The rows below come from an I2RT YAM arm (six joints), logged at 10 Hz.
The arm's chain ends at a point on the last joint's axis. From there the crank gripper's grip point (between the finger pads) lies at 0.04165 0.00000 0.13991 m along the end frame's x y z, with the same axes.
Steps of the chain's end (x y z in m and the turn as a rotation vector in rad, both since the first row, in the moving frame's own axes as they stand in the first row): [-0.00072, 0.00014, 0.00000, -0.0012, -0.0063, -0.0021]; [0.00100, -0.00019, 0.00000, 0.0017, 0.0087, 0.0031]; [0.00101, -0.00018, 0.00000, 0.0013, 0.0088, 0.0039]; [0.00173, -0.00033, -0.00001, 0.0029, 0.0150, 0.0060]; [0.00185, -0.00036, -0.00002, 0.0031, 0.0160, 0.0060]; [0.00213, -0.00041, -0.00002, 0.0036, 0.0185, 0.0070]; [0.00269, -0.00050, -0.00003, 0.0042, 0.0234, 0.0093]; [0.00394, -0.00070, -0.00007, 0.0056, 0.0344, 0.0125]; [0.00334, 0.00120, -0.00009, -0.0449, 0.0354, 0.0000]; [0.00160, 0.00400, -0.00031, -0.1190, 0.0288, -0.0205]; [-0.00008, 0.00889, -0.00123, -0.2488, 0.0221, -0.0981]
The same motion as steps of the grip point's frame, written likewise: [-0.00160, 0.00022, 0.00026, -0.0012, -0.0063, -0.0021]; [0.00222, -0.00030, -0.00037, 0.0017, 0.0087, 0.0031]; [0.00224, -0.00020, -0.00037, 0.0013, 0.0088, 0.0039]; [0.00382, -0.00048, -0.00065, 0.0029, 0.0150, 0.0060]; [0.00408, -0.00054, -0.00070, 0.0031, 0.0160, 0.0060]; [0.00471, -0.00061, -0.00081, 0.0036, 0.0185, 0.0070]; [0.00595, -0.00068, -0.00104, 0.0042, 0.0234, 0.0093]; [0.00873, -0.00093, -0.00159, 0.0056, 0.0344, 0.0125]; [0.00826, 0.00745, -0.00179, -0.0449, 0.0354, 0.0000]; [0.00576, 0.01964, -0.00250, -0.1190, 0.0288, -0.0205]; [0.00446, 0.03898, -0.00597, -0.2488, 0.0221, -0.0981]
